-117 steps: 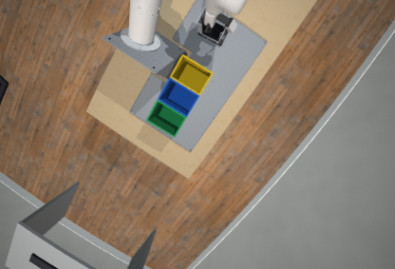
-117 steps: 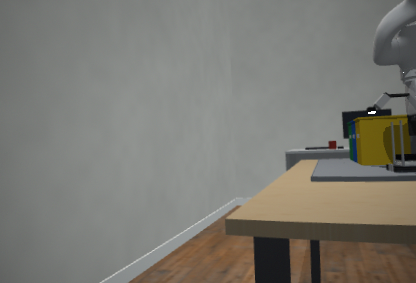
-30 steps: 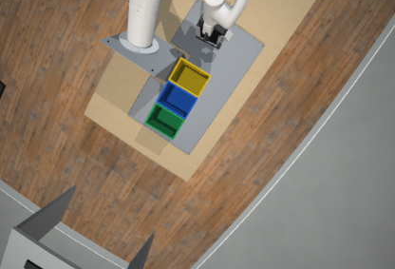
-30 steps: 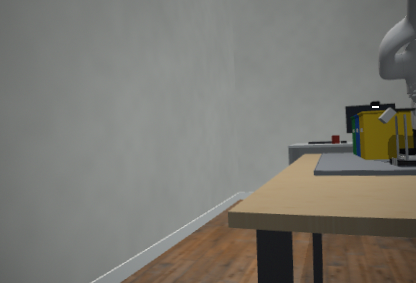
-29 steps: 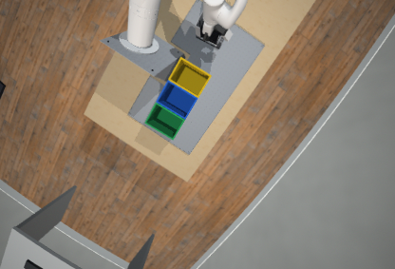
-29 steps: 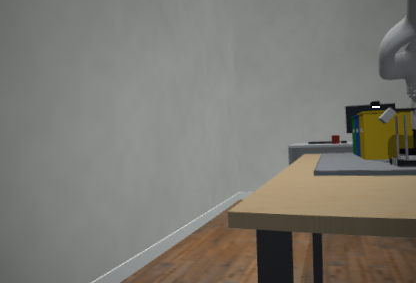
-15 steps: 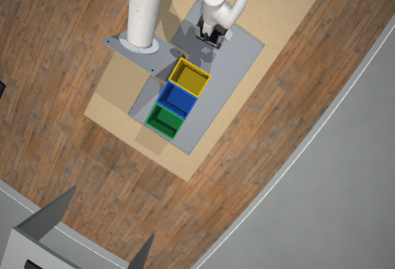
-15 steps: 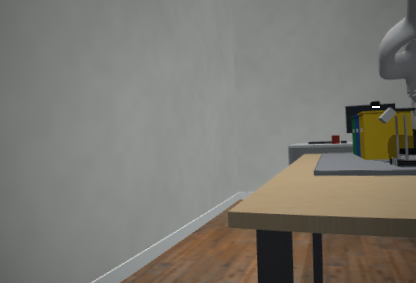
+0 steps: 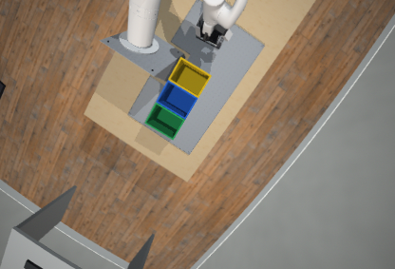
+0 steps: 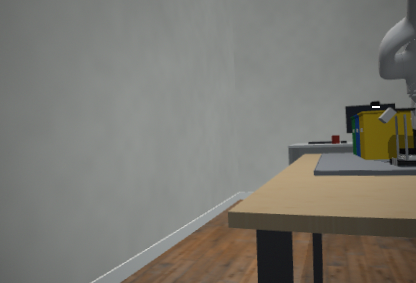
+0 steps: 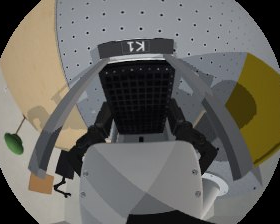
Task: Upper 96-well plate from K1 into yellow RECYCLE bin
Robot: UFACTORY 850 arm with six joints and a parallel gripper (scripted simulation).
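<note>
The black 96-well plate is 1 cm below my hand. The rest, counted from my hand: yellow bin: 28 cm to the right, 9 cm ahead, 4 cm above; then green bin: 54 cm to the right, 13 cm ahead, 4 cm above; then blue bin: 41 cm to the right, 11 cm ahead, 4 cm above.
</note>
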